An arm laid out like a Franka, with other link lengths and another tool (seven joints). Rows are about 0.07 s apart.
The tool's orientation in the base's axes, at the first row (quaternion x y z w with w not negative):
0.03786, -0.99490, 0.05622, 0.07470
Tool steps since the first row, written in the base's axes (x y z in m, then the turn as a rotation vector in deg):
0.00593, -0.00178, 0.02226, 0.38, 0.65, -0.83
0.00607, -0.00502, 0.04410, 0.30, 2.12, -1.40
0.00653, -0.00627, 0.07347, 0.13, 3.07, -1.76
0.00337, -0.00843, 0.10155, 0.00, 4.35, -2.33
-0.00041, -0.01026, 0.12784, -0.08, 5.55, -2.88
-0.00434, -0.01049, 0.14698, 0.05, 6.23, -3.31
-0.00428, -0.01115, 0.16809, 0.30, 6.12, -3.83
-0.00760, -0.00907, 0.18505, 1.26, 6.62, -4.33
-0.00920, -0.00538, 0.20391, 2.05, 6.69, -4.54
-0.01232, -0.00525, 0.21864, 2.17, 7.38, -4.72
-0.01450, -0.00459, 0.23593, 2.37, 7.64, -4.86
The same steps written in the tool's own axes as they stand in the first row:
-0.00232, -0.00462, -0.02252, -0.55, 0.70, 0.68
0.00109, -0.01017, -0.04362, -0.65, 2.22, 1.08
0.00521, -0.01456, -0.07239, -0.60, 3.22, 1.35
0.01277, -0.01942, -0.09927, -0.65, 4.56, 1.78
0.02064, -0.02371, -0.12434, -0.73, 5.81, 2.19
0.02745, -0.02564, -0.14255, -0.97, 6.52, 2.51
0.03067, -0.02854, -0.16322, -1.29, 6.45, 3.00
0.03639, -0.02800, -0.17965, -2.35, 6.91, 3.29
0.04061, -0.02622, -0.19838, -3.16, 6.94, 3.38
0.04593, -0.02739, -0.21242, -3.36, 7.63, 3.46
0.05068, -0.02839, -0.22917, -3.59, 7.89, 3.53

